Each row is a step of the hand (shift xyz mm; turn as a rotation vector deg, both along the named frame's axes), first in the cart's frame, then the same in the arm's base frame.
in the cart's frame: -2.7 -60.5 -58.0 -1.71 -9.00 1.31
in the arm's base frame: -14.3 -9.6 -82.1 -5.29 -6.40 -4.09
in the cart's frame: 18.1 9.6 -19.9 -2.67 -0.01 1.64
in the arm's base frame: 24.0 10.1 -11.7 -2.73 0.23 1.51
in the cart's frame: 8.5 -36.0 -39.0 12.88 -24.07 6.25
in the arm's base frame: 1.5 -7.6 -53.2 1.01 -26.14 -10.01
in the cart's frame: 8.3 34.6 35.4 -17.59 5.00 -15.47
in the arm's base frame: 13.8 1.4 48.2 -10.79 19.72 -8.27
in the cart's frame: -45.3 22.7 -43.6 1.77 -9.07 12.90
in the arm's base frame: -23.2 59.9 -18.6 -4.51 -14.38 4.96
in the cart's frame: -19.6 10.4 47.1 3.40 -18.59 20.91
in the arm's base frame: -23.0 -10.3 45.5 -8.33 -26.31 5.73
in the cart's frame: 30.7 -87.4 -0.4 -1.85 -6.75 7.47
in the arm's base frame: -6.2 -75.2 -53.8 -5.78 -8.16 2.21
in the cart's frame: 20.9 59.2 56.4 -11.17 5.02 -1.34
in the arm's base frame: 30.5 1.8 78.7 -7.84 9.12 2.68
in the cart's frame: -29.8 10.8 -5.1 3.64 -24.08 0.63
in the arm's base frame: -21.6 23.3 4.4 -6.18 -19.05 -13.87
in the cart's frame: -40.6 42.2 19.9 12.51 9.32 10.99
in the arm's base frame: -24.2 36.4 43.8 12.67 -4.86 13.42
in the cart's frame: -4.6 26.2 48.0 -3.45 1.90 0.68
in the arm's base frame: -3.6 -6.1 54.4 -2.50 2.46 1.91
